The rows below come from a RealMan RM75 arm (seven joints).
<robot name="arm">
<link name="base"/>
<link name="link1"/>
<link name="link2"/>
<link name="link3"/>
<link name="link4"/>
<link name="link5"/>
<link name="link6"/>
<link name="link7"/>
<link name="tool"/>
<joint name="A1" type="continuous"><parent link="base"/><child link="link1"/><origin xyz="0.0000 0.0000 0.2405"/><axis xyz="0 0 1"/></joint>
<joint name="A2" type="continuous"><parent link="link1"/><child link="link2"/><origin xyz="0.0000 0.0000 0.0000"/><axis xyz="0 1 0"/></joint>
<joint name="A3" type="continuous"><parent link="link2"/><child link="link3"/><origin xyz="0.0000 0.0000 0.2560"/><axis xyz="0 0 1"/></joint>
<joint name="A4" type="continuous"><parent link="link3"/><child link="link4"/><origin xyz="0.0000 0.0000 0.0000"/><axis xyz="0 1 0"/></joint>
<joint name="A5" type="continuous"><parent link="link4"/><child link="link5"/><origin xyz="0.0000 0.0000 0.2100"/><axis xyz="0 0 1"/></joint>
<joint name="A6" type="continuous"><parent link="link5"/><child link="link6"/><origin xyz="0.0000 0.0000 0.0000"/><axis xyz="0 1 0"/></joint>
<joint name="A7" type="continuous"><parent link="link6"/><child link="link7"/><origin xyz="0.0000 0.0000 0.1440"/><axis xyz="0 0 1"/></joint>
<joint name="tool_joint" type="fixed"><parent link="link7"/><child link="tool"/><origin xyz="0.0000 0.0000 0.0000"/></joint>
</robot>
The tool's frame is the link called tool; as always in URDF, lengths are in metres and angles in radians. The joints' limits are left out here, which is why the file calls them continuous.
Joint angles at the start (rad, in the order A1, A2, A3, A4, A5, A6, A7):
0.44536, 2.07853, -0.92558, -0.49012, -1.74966, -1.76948, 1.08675
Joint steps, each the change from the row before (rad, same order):
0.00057, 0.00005, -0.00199, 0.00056, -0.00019, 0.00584, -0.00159
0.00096, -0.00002, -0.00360, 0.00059, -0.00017, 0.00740, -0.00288
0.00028, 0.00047, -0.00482, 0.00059, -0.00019, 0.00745, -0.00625
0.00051, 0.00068, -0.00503, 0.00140, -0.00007, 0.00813, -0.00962
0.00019, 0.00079, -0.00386, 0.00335, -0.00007, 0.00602, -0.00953
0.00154, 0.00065, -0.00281, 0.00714, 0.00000, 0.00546, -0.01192
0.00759, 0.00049, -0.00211, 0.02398, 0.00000, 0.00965, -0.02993
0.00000, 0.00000, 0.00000, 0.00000, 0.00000, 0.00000, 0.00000
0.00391, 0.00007, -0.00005, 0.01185, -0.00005, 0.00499, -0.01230
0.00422, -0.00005, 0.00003, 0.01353, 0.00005, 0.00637, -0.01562
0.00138, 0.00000, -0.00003, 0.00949, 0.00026, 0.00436, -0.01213
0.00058, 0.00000, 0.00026, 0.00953, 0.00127, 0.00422, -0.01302
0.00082, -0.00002, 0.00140, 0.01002, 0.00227, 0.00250, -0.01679
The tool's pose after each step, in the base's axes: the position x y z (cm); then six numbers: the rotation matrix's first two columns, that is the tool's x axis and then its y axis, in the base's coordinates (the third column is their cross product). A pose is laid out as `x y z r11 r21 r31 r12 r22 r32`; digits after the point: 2 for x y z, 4 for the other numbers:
24.81 26.74 -3.19 0.7361 -0.1969 -0.6476 -0.2279 -0.9730 0.0367
24.83 26.80 -3.28 0.7402 -0.1949 -0.6435 -0.2277 -0.9732 0.0328
24.87 26.83 -3.40 0.7451 -0.1905 -0.6391 -0.2251 -0.9739 0.0278
24.90 26.86 -3.53 0.7506 -0.1834 -0.6348 -0.2205 -0.9752 0.0210
24.93 26.84 -3.68 0.7542 -0.1781 -0.6320 -0.2168 -0.9761 0.0163
24.96 26.81 -3.84 0.7568 -0.1727 -0.6304 -0.2128 -0.9770 0.0123
24.98 26.77 -4.22 0.7596 -0.1609 -0.6301 -0.2034 -0.9791 0.0048
24.98 26.77 -4.22 0.7596 -0.1609 -0.6301 -0.2034 -0.9791 0.0048
24.99 26.76 -4.39 0.7605 -0.1572 -0.6301 -0.2010 -0.9796 0.0019
25.02 26.76 -4.58 0.7620 -0.1516 -0.6296 -0.1977 -0.9803 -0.0031
25.08 26.71 -4.72 0.7629 -0.1478 -0.6294 -0.1960 -0.9806 -0.0073
25.15 26.65 -4.84 0.7633 -0.1434 -0.6300 -0.1947 -0.9808 -0.0126
25.19 26.60 -4.94 0.7629 -0.1351 -0.6323 -0.1906 -0.9815 -0.0203

